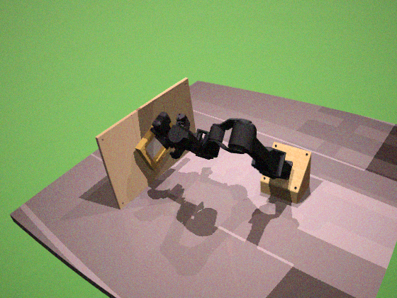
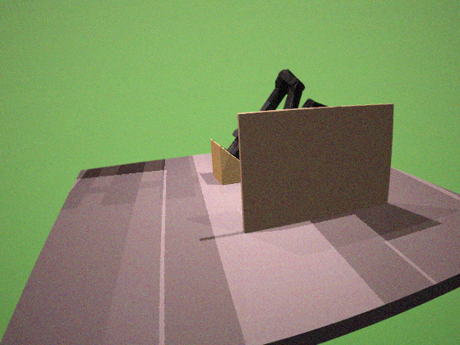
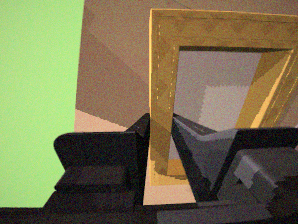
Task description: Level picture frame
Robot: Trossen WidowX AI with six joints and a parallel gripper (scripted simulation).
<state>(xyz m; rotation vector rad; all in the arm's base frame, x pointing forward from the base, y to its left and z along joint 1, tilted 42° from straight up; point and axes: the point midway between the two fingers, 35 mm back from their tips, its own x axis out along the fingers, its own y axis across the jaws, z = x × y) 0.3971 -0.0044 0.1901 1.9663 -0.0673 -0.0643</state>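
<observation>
The picture frame is 10 mm to the right of my gripper tip and 50 mm below it. Round my gripper tip: tan wall panel: 20 mm ahead, 20 mm to the right, 60 mm below.
</observation>
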